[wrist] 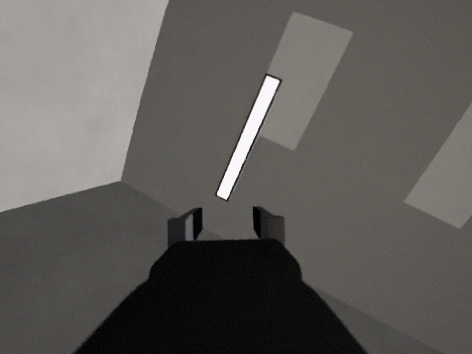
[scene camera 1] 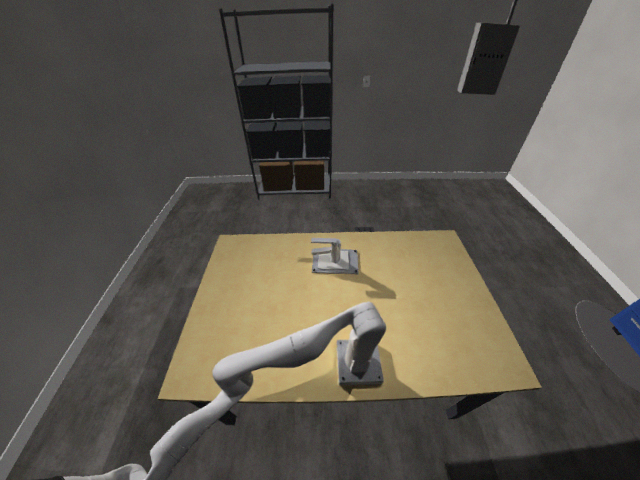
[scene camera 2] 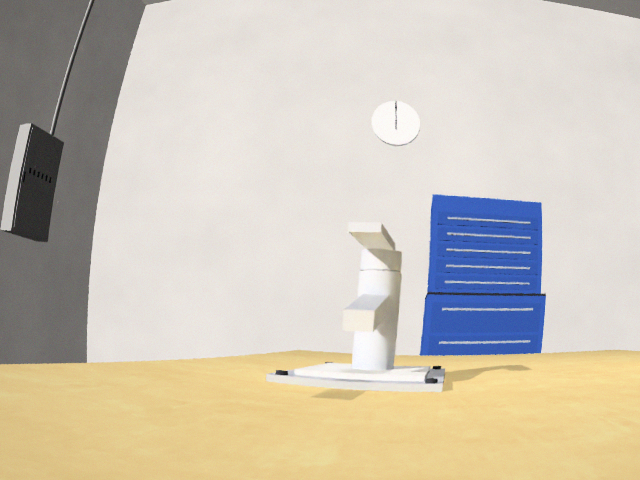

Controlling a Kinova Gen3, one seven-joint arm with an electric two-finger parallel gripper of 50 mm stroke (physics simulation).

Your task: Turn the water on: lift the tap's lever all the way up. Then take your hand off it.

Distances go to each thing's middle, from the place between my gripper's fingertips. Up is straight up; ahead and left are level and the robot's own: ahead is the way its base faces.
Labels:
Now: hand 970 mm short of the lever (scene camera 2: 379, 254), 580 mm to the left of it and 470 mm above it. The rest, counted from my hand: grey base plate (scene camera 2: 434, 381) 970 mm ahead, 630 mm to the right, 610 mm below.

